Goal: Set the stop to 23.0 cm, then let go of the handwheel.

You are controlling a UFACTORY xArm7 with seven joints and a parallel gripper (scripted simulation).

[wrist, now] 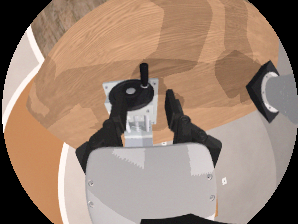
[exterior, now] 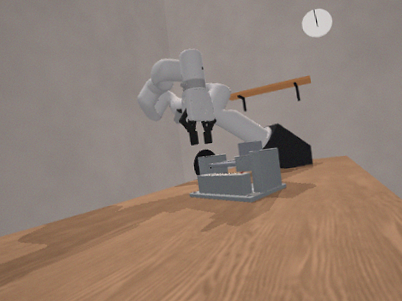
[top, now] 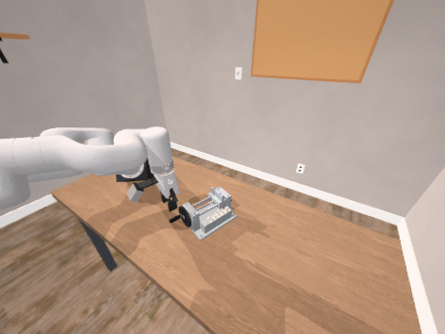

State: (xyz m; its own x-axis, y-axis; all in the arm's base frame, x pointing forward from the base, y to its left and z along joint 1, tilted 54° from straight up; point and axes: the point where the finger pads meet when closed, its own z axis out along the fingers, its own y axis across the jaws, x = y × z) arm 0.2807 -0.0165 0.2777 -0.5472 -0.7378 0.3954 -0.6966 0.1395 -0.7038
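Now: the handwheel 20 mm ahead of my hand, 10 mm to the left of it and 100 mm below it. The rest, counted from my hand: sliding stop block (160 mm ahead, 140 mm to the left, 70 mm below).
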